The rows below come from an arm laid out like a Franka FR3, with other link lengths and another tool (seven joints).
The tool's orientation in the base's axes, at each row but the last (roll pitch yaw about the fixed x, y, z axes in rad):
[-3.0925 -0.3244 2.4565]
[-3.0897 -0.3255 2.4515]
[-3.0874 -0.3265 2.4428]
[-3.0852 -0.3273 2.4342]
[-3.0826 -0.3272 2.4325]
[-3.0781 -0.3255 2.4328]
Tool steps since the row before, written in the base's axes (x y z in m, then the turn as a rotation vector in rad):
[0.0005 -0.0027 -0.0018 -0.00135 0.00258 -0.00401]
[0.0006 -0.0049 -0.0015 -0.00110 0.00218 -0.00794]
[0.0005 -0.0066 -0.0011 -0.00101 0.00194 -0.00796]
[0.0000 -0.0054 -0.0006 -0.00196 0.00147 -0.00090]
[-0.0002 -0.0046 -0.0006 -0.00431 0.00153 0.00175]
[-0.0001 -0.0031 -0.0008 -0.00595 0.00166 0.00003]
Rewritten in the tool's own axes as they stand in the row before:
[-0.0026 -0.0017 0.0011 0.00126 0.00137 0.00459]
[-0.0039 -0.0034 0.0005 -0.00042 0.00141 0.00818]
[-0.0047 -0.0047 -0.0002 -0.00064 0.00128 0.00813]
[-0.0035 -0.0041 -0.0003 0.00203 -0.00006 0.00164]
[-0.0029 -0.0036 -0.0001 0.00460 -0.00166 -0.00019]
[-0.0021 -0.0024 0.0003 0.00531 -0.00250 0.00192]

